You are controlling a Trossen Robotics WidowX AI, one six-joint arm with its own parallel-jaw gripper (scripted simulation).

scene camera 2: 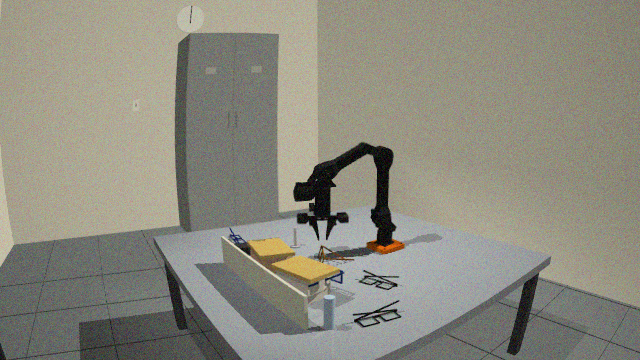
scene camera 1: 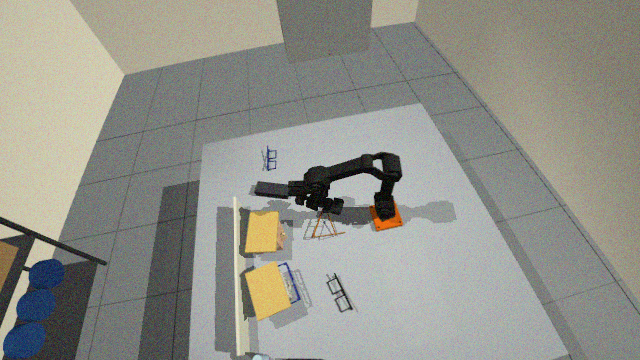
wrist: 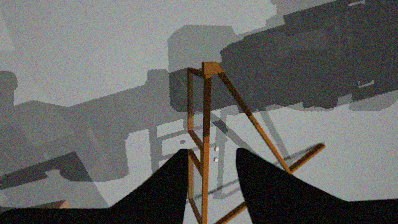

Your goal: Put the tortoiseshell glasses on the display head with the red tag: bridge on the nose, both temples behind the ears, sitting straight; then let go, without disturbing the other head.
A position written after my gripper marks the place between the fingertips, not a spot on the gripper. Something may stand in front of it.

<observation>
In view: my gripper (scene camera 2: 322, 240) and a white board (scene camera 1: 241, 297).
My gripper also shows in the wrist view (wrist: 212, 156).
</observation>
